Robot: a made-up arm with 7 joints. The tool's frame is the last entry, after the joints.
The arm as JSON. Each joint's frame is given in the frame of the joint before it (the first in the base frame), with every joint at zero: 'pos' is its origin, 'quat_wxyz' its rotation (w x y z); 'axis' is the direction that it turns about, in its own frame. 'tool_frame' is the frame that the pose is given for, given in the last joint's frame.
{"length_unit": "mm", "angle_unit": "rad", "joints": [
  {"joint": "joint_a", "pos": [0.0, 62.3, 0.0], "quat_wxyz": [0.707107, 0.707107, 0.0, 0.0], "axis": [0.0, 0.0, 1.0]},
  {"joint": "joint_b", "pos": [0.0, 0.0, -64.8], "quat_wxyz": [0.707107, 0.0, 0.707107, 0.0], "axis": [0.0, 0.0, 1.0]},
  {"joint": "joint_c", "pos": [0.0, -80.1, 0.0], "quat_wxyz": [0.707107, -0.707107, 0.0, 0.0], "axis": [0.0, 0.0, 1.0]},
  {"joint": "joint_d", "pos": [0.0, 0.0, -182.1], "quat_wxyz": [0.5, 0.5, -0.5, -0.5], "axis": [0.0, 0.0, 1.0]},
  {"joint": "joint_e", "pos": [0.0, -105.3, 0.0], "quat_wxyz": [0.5, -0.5, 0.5, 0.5], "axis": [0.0, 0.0, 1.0]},
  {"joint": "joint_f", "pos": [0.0, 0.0, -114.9], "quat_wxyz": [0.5, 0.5, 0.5, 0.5], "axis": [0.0, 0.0, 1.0]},
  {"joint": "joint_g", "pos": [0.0, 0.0, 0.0], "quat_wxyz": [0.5, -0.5, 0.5, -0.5], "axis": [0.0, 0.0, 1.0]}
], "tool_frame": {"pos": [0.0, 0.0, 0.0], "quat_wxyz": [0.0, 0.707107, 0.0, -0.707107]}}
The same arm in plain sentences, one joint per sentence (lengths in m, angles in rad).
The arm has seven revolute joints in a row. What follows holds with every joint at zero, and every direction is one of the base frame's. The first joint is mounted 0.0623 m along +y from the base frame's origin and rotates about -y. The second joint is mounted 0.0648 m along +y from the first joint and rotates about +x. The third joint is mounted 0.0801 m along -z from the second joint and rotates about +z. The fourth joint is mounted 0.1821 m along -z from the third joint and rotates about -y. The fifth joint is mounted 0.1053 m along -z from the fourth joint and rotates about +z. The sixth joint is mounted 0.1149 m along -z from the fifth joint and rotates about +y. The seventh joint is mounted at the same point as the sixth joint and rotates about -x. The tool frame, which is the frame that the pose is given for, is mounted at the same point as the seventh joint; its axes are parallel to the base frame's.
